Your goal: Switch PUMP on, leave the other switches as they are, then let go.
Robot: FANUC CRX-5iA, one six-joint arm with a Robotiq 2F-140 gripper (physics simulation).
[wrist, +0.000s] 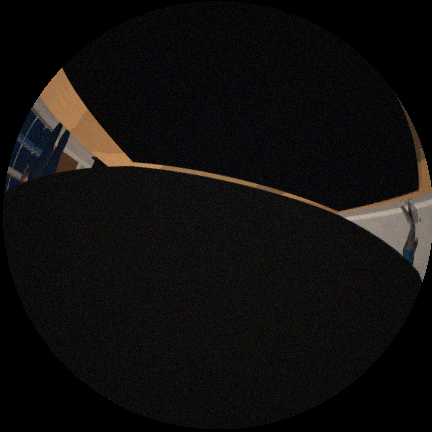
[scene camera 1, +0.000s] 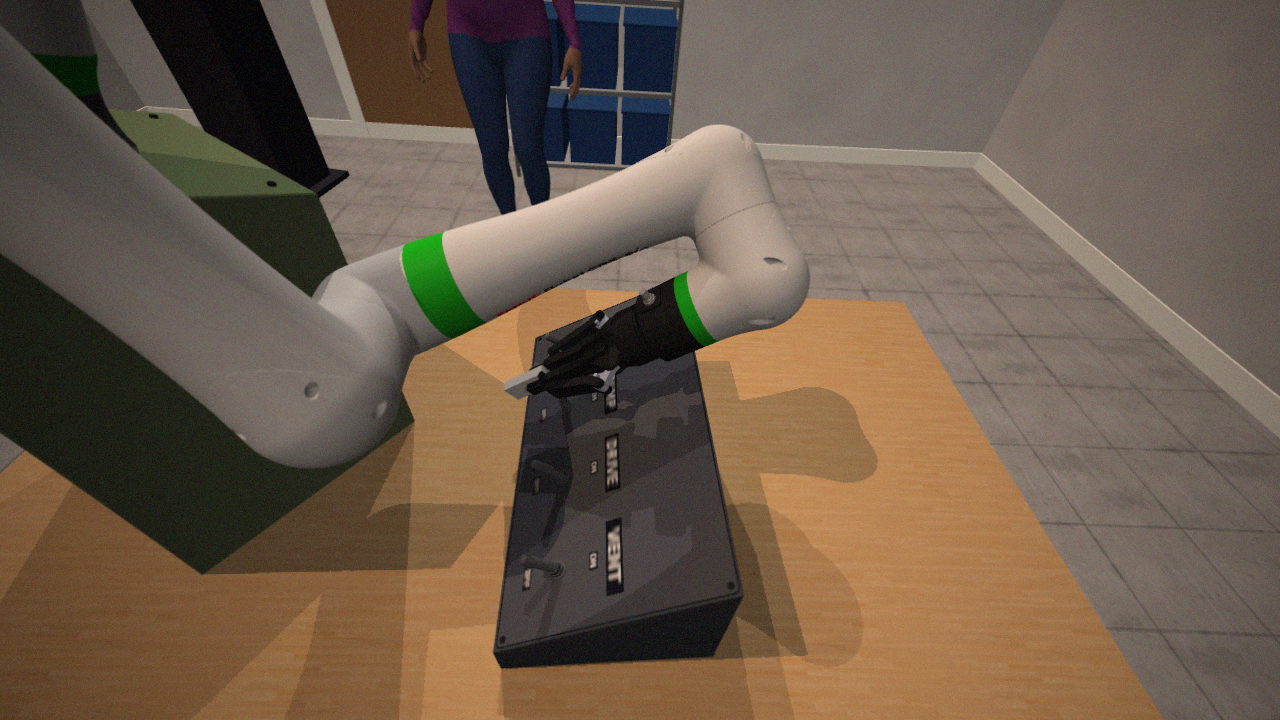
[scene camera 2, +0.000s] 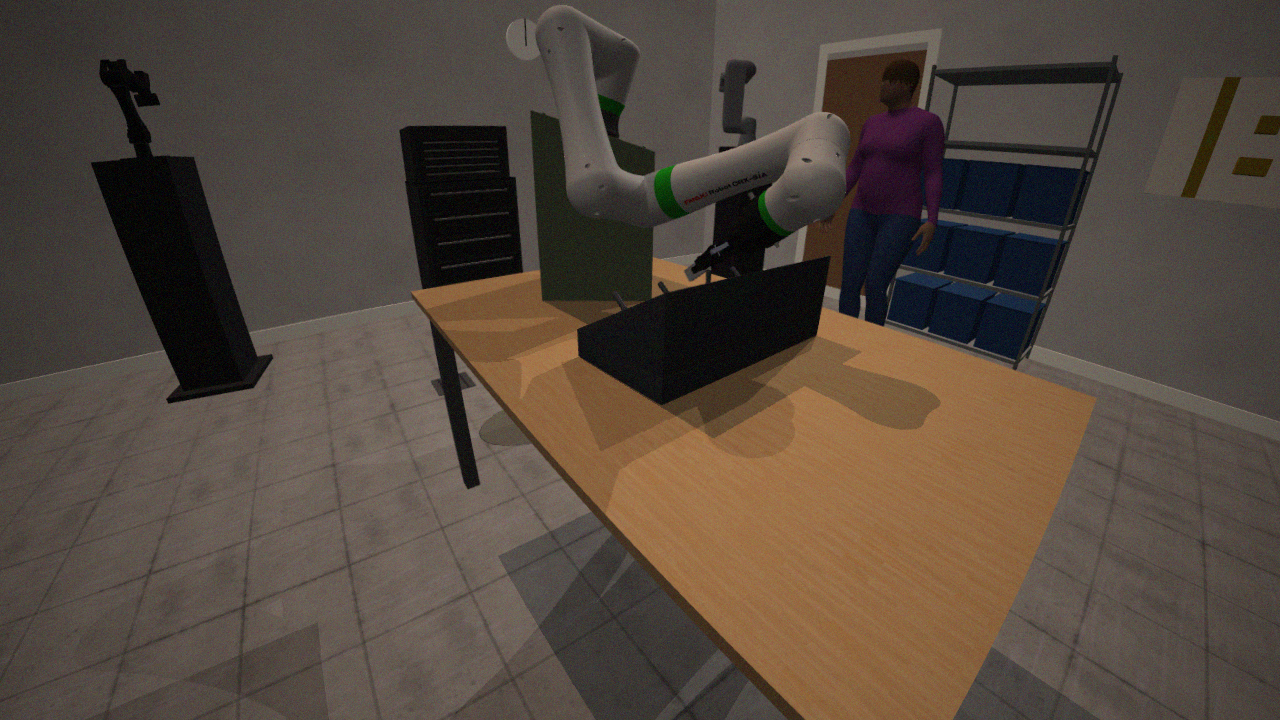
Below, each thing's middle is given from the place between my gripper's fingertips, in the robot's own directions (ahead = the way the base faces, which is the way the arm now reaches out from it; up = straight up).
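There is the sloped switch panel (scene camera 1: 637, 523), and counted from my hand it sits 4 cm to the right of it, 3 cm below it and 16 cm ahead of it.
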